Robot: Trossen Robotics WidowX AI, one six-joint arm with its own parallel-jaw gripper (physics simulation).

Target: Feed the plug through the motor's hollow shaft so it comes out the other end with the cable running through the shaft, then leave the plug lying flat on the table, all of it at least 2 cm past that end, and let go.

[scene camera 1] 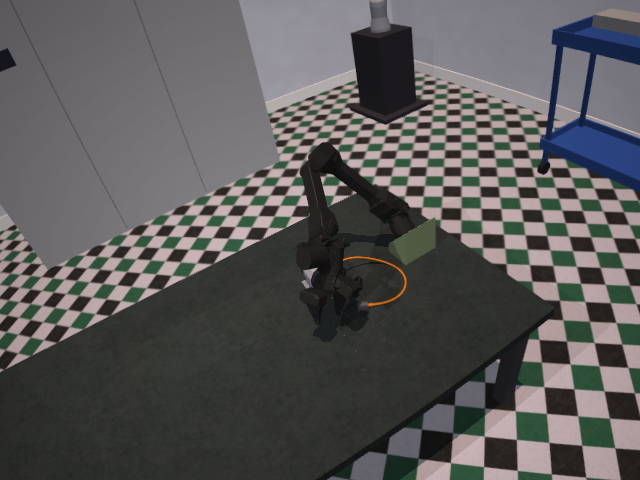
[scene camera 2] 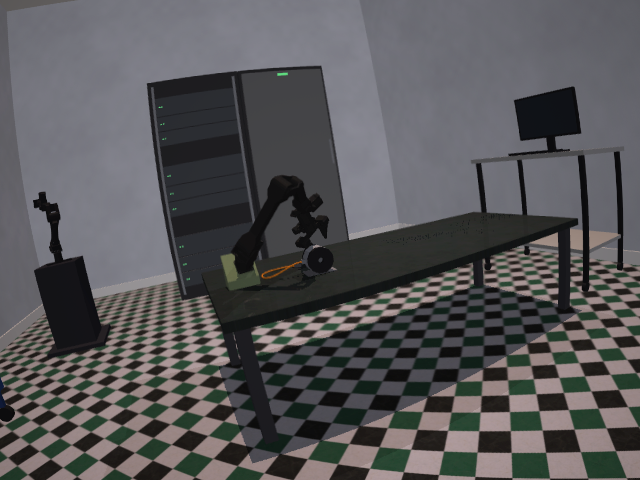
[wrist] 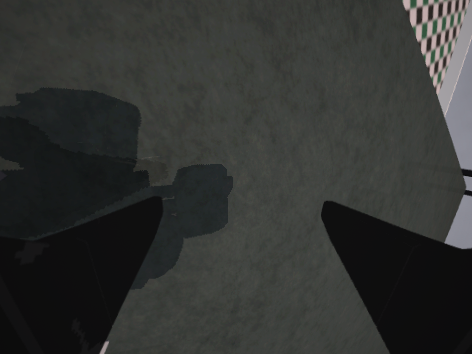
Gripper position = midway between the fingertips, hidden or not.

My gripper (scene camera 1: 328,319) is open and holds nothing.
My gripper shows as well in the wrist view (wrist: 243,206).
